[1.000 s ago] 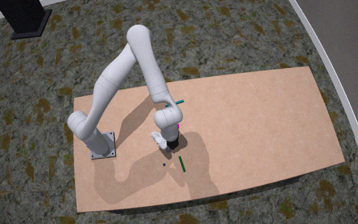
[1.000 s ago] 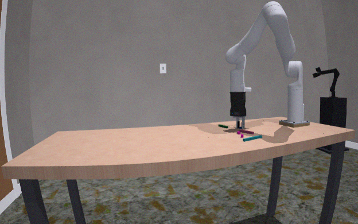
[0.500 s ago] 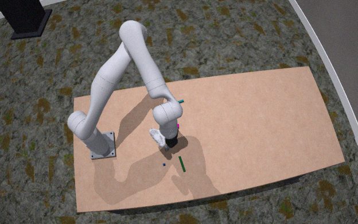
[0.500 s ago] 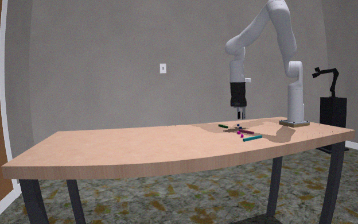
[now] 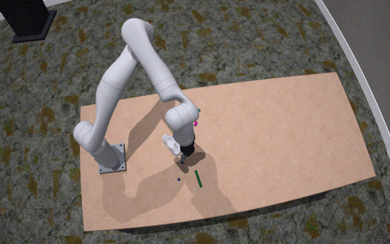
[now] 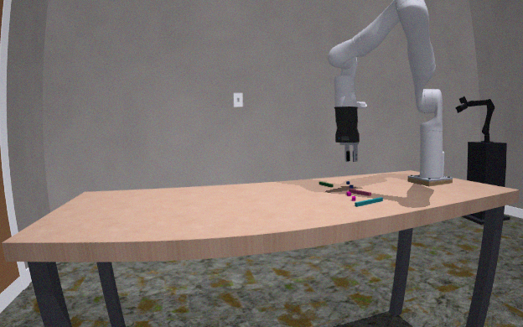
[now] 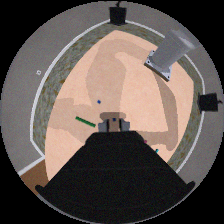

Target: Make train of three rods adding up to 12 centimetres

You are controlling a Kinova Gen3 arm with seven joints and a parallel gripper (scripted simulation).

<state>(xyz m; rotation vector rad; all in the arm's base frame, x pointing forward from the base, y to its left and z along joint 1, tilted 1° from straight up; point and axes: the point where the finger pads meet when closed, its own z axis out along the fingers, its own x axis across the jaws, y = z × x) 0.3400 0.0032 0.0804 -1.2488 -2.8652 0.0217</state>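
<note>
Now: the pink rod 11 cm to the left of my hand, 10 cm below it and 1 cm ahead of it. The rest, counted from my hand: turquoise rod 25 cm to the left, 10 cm below, 3 cm ahead; green rod 10 cm below, 7 cm to the right, 7 cm ahead.
</note>
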